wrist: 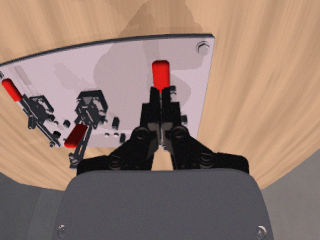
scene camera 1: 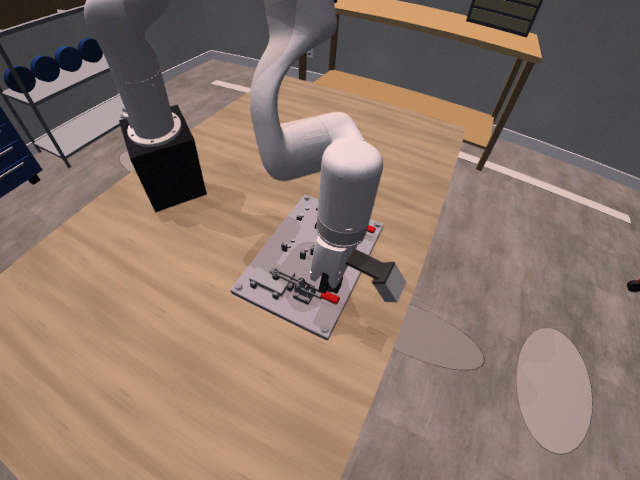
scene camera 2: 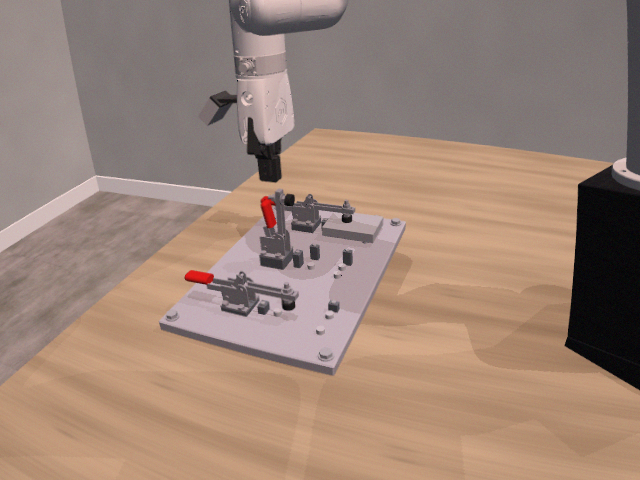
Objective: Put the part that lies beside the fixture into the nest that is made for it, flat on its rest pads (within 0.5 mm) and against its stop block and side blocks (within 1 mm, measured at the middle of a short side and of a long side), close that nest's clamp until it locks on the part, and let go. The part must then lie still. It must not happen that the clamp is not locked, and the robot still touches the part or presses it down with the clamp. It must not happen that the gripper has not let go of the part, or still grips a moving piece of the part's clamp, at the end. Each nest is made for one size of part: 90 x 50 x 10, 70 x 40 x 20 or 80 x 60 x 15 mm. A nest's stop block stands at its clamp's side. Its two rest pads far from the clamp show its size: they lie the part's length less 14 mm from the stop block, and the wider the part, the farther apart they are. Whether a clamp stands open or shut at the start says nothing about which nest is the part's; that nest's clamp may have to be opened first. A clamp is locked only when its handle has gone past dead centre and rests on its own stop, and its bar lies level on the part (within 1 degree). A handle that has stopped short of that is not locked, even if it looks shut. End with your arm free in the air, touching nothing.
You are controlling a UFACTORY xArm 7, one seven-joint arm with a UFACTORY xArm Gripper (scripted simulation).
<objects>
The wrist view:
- my gripper: 161,100
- clamp: 95,105
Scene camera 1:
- my gripper: 331,287
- grey part: 262,277
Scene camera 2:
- clamp: 277,252
</objects>
